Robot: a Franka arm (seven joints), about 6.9 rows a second.
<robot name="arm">
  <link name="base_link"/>
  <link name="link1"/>
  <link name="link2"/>
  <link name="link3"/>
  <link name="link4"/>
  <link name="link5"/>
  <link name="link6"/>
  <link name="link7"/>
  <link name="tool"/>
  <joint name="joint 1" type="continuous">
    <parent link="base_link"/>
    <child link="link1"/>
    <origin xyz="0 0 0.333" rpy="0 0 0"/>
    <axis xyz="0 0 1"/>
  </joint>
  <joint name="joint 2" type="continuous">
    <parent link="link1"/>
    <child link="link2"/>
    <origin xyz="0 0 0" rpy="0 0 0"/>
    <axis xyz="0 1 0"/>
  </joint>
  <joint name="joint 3" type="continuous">
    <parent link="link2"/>
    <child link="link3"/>
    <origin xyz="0 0 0.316" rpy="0 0 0"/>
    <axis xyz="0 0 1"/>
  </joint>
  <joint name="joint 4" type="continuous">
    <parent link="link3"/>
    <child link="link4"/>
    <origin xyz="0.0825 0 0" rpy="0 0 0"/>
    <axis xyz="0 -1 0"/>
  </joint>
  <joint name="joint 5" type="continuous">
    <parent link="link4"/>
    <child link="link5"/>
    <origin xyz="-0.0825 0 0.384" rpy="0 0 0"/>
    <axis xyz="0 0 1"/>
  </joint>
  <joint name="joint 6" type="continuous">
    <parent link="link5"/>
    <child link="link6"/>
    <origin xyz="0 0 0" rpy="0 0 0"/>
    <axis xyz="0 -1 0"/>
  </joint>
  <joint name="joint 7" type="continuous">
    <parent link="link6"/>
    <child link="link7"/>
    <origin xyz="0.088 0 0" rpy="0 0 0"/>
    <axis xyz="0 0 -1"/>
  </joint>
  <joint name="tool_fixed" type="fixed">
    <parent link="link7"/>
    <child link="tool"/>
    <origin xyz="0 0 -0.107" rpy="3.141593 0 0"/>
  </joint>
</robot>
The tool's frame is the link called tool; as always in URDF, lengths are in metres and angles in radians. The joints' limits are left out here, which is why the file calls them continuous.
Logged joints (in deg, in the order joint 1, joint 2, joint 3, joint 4, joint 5, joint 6, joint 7), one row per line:
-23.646, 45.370, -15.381, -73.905, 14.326, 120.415, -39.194
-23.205, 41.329, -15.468, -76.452, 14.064, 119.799, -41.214
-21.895, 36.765, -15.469, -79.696, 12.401, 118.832, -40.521
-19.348, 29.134, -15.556, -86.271, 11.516, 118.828, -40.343
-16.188, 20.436, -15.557, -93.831, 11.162, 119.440, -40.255
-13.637, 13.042, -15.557, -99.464, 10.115, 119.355, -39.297
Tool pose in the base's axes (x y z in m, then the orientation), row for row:
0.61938, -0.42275, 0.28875, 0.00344, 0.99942, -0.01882, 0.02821
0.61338, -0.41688, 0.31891, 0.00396, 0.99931, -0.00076, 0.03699
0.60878, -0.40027, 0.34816, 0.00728, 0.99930, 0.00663, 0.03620
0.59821, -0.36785, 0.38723, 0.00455, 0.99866, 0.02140, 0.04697
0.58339, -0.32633, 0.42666, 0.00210, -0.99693, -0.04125, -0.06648
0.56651, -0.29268, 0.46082, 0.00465, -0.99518, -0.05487, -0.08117
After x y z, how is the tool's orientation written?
As a quaternion, w x y z.
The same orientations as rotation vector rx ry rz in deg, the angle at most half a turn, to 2 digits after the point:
179.50, -3.38, 5.07
179.42, -0.14, 6.64
179.04, 1.19, 6.49
179.24, 3.84, 8.43
-179.21, -7.42, -11.95
-178.60, -9.85, -14.57

